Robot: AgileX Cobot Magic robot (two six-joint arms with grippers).
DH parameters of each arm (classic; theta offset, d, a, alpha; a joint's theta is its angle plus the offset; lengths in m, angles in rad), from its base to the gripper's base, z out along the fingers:
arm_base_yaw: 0 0.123 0 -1.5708
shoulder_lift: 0.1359 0 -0.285 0
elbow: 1.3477 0 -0.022 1.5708
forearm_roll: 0 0.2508 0 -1.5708
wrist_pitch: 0 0 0.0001 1.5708
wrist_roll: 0 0.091 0 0
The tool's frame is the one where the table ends.
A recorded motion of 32 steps. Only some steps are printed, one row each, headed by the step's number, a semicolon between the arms.
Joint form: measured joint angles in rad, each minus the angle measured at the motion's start. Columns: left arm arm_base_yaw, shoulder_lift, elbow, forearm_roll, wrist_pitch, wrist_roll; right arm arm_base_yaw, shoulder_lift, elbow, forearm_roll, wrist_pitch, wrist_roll.
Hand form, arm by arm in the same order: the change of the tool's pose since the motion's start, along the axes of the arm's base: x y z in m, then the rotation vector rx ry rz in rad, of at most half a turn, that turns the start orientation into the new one. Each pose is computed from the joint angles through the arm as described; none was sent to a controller.
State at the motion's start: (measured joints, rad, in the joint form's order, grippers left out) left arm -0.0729 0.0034 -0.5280 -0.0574 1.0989 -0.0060; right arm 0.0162 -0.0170 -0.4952 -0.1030 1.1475 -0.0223
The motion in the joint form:
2: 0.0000 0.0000 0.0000 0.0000 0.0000 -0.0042; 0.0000 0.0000 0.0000 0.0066 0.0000 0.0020
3: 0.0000 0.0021 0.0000 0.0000 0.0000 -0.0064; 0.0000 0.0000 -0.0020 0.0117 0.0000 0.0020
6: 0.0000 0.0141 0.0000 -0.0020 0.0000 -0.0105; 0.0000 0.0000 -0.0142 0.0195 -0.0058 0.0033
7: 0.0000 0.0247 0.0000 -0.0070 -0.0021 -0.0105; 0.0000 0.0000 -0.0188 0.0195 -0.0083 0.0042
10: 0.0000 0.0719 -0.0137 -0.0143 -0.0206 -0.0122; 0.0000 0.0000 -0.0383 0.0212 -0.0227 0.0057
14: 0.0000 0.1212 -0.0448 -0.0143 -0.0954 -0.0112; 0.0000 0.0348 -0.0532 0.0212 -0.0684 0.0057
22: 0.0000 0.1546 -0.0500 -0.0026 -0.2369 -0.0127; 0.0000 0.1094 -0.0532 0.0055 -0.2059 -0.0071
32: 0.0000 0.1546 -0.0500 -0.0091 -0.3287 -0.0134; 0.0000 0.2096 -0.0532 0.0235 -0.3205 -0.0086
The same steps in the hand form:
2: 0.0000 0.0000 0.0000 -0.0037 0.0005 0.0020; 0.0000 0.0005 0.0000 0.0072 -0.0001 0.0027
3: 0.0003 0.0000 0.0000 -0.0055 0.0028 0.0030; -0.0002 0.0010 0.0005 0.0114 -0.0020 0.0056
6: 0.0022 -0.0003 0.0001 -0.0098 0.0154 0.0038; -0.0013 0.0016 0.0042 0.0189 -0.0200 0.0099
7: 0.0040 -0.0009 0.0004 -0.0133 0.0242 0.0012; -0.0017 0.0016 0.0056 0.0196 -0.0271 0.0097
10: 0.0109 -0.0019 0.0058 -0.0205 0.0399 -0.0009; -0.0034 0.0018 0.0120 0.0220 -0.0610 0.0112
14: 0.0193 -0.0023 0.0202 -0.0265 -0.0163 0.0025; 0.0023 0.0020 0.0201 0.0202 -0.0867 0.0146
22: 0.0302 -0.0017 0.0330 -0.0306 -0.1294 0.0156; 0.0203 0.0017 0.0316 -0.0104 -0.1482 0.0235
32: 0.0328 -0.0020 0.0409 -0.0470 -0.2200 0.0173; 0.0425 0.0039 0.0390 0.0006 -0.1621 0.0407

